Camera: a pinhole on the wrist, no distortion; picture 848 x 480 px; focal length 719.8 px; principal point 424.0 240.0 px. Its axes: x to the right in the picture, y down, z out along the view. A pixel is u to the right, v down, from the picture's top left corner.
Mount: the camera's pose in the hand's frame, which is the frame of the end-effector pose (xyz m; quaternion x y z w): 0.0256 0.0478 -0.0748 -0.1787 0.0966 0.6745 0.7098
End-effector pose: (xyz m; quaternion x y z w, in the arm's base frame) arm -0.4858 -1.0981 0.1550 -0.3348 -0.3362 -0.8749 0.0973
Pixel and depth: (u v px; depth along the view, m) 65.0 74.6 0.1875
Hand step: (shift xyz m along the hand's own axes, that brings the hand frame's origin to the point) 0.0422 0.0324 0.1379
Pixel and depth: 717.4 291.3 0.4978
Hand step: -0.0468 0.4272 0.3008
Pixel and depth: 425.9 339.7 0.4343
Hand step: -0.0791 0.2172 0.3158
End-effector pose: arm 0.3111 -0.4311 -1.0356 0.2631 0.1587 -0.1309 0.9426
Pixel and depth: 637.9 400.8 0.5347
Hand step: -0.1371 0.4029 0.3409
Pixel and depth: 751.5 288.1 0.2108
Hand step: -0.0034 0.2176 0.0806
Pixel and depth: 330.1 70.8 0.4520
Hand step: 0.0798 0.1641 0.3753
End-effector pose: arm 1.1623 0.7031 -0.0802 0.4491 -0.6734 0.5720 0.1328
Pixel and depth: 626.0 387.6 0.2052
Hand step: -0.0334 0.1808 0.0865
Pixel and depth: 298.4 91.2 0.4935
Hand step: 0.0694 0.1551 0.4231
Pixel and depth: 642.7 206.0 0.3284
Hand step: 0.0140 0.2656 0.1907
